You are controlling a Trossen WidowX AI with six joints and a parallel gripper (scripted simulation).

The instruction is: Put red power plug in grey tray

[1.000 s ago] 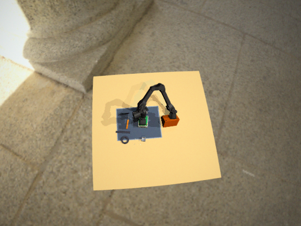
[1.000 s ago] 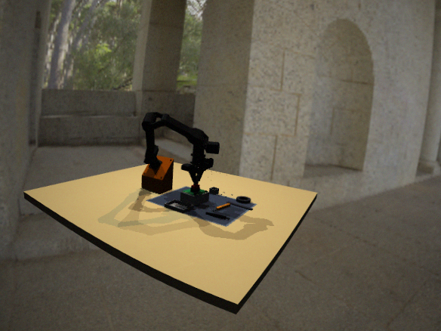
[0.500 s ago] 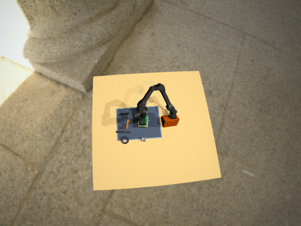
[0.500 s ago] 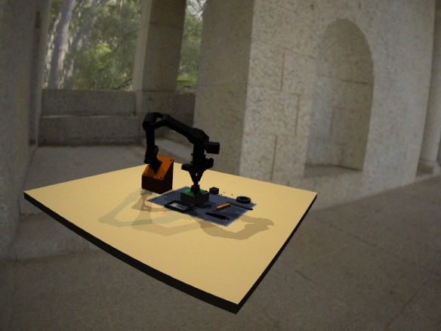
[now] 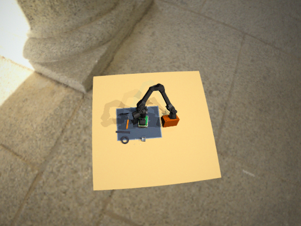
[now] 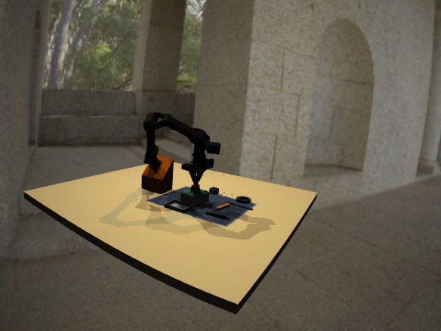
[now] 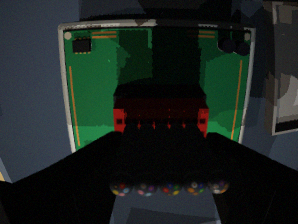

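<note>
The red power plug is 20 mm below my gripper tip. Round my gripper tip: blue mat: 110 mm below, 50 mm ahead; then black bar: 210 mm ahead, 110 mm to the left, 100 mm below.
</note>
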